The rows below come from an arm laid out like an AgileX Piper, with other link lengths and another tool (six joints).
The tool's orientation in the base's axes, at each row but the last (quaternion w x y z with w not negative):
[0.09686 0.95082 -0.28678 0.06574]
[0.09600 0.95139 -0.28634 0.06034]
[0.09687 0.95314 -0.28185 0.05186]
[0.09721 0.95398 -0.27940 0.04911]
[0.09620 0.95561 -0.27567 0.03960]
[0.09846 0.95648 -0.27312 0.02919]
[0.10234 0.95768 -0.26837 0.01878]
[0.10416 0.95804 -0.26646 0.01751]
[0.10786 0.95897 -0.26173 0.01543]
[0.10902 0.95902 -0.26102 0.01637]
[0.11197 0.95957 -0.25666 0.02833]
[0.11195 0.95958 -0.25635 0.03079]
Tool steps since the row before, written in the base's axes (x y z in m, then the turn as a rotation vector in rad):
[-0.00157 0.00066 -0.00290 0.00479 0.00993 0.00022]
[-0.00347 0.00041 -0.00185 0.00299 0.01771 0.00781]
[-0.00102 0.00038 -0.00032 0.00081 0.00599 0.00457]
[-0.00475 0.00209 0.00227 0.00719 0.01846 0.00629]
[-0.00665 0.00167 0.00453 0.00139 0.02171 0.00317]
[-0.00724 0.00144 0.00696 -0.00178 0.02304 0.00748]
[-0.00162 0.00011 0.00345 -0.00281 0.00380 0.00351]
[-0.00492 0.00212 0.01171 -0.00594 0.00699 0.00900]
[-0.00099 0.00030 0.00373 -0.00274 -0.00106 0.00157]
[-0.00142 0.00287 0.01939 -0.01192 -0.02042 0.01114]
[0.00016 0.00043 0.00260 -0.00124 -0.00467 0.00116]
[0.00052 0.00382 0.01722 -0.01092 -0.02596 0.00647]
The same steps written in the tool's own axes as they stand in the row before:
[-0.00217 -0.00009 0.00257 -0.00129 -0.01075 -0.00208]
[-0.00341 0.00132 0.00151 -0.00564 -0.01499 -0.01128]
[-0.00110 0.00020 0.00019 -0.00178 -0.00466 -0.00571]
[-0.00474 0.00121 -0.00285 -0.00270 -0.01814 -0.00979]
[-0.00590 0.00290 -0.00493 -0.00969 -0.01824 -0.00754]
[-0.00613 0.00383 -0.00712 -0.01260 -0.01693 -0.01203]
[-0.00113 0.00139 -0.00337 -0.00402 -0.00107 -0.00416]
[-0.00425 0.00298 -0.01178 -0.00783 -0.00108 -0.01013]
[-0.00068 0.00099 -0.00368 -0.00170 0.00259 -0.00123]
[-0.00094 0.00219 -0.01951 0.00084 0.02540 -0.00612]
[0.00022 0.00008 -0.00263 0.00133 0.00479 -0.00005]
[0.00060 -0.00005 -0.01764 0.00388 0.02863 -0.00033]

